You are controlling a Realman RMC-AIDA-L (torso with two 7-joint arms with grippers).
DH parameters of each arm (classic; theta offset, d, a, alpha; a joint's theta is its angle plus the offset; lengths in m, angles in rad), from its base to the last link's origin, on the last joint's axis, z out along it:
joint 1: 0 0.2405 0 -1.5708
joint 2: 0 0 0 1.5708
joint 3: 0 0.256 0 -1.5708
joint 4: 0 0 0 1.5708
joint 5: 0 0.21 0 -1.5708
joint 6: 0 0 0 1.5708
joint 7: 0 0.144 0 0
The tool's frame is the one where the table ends.
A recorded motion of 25 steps. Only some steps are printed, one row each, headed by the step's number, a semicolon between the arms.
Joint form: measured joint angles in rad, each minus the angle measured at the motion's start. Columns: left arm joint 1, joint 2, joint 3, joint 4, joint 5, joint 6, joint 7; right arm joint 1, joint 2, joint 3, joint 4, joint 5, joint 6, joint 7.
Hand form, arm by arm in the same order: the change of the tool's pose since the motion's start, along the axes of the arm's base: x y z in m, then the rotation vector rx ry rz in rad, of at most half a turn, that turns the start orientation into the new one. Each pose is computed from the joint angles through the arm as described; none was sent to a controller.
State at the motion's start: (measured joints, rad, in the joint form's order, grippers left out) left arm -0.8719 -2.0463 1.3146 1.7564 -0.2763 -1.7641 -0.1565; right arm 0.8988 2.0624 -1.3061 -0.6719 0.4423 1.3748 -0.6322
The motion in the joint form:
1: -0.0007 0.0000 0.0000 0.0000 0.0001 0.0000 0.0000; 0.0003 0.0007 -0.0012 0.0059 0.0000 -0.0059 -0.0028
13: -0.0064 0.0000 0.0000 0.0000 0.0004 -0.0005 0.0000; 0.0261 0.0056 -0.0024 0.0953 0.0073 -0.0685 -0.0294
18: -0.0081 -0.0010 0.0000 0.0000 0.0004 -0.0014 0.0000; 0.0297 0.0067 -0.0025 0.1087 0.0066 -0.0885 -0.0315
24: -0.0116 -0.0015 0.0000 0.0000 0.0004 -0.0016 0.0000; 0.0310 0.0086 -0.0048 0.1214 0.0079 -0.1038 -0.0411
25: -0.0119 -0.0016 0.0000 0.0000 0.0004 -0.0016 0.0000; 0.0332 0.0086 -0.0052 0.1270 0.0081 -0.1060 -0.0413
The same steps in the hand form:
1: 0.0003 0.0000 0.0000 0.0001 0.0001 -0.0007; 0.0009 -0.0002 -0.0009 -0.0009 -0.0008 0.0015
13: 0.0024 0.0003 0.0000 0.0000 0.0004 -0.0059; 0.0071 -0.0010 -0.0115 -0.0127 -0.0025 0.0074
18: 0.0030 0.0002 -0.0003 -0.0013 0.0001 -0.0070; 0.0081 0.0002 -0.0131 -0.0051 -0.0034 0.0130
24: 0.0044 0.0002 -0.0005 -0.0018 -0.0001 -0.0103; 0.0097 0.0000 -0.0153 -0.0069 -0.0038 0.0208
25: 0.0045 0.0002 -0.0005 -0.0019 -0.0002 -0.0106; 0.0100 -0.0002 -0.0157 -0.0081 -0.0049 0.0198

